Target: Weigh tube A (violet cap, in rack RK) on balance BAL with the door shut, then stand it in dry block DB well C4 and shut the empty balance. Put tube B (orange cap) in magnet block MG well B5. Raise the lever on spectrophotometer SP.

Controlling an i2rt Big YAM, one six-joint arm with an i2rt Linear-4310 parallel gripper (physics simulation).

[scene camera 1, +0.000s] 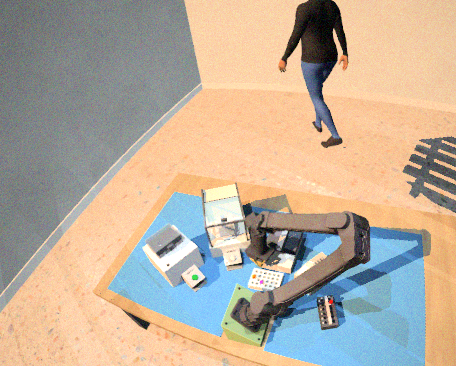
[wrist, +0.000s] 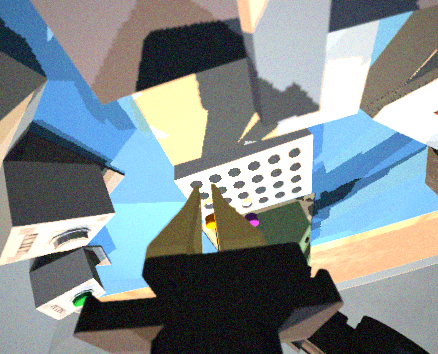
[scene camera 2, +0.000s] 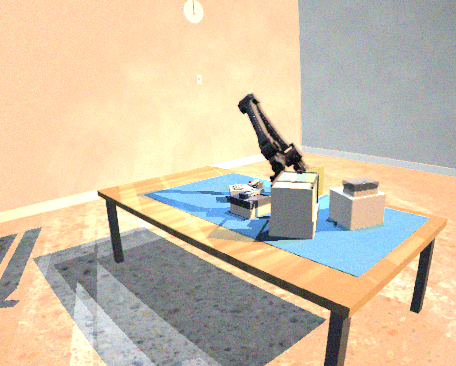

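Note:
The white rack RK (scene camera 1: 270, 286) (wrist: 300, 145) stands in front of the green arm base. Tube A's violet cap (scene camera 1: 261, 282) (wrist: 252, 220) and tube B's orange cap (scene camera 1: 254, 276) (wrist: 211, 221) show at the rack. My gripper (scene camera 1: 272, 261) (wrist: 205, 190) is shut and empty, high behind the rack; in the wrist view its tips overlap the rack's holes and lie close to the orange cap. The balance BAL (scene camera 1: 220, 192) (scene camera 2: 292, 207) is the tall glass-topped box; its door state is unclear. Which blocks are DB and MG, and SP's lever, I cannot tell surely.
A white machine with a dark top (scene camera 1: 171, 257) (scene camera 2: 357, 210) stands left, its front pod bearing a green button (scene camera 1: 195, 277) (wrist: 82, 299). A low pale-and-dark machine (scene camera 2: 250, 207) is behind the rack. A narrow dark block (scene camera 1: 328, 321) with a red spot lies right. A person (scene camera 1: 320, 40) is beyond the table.

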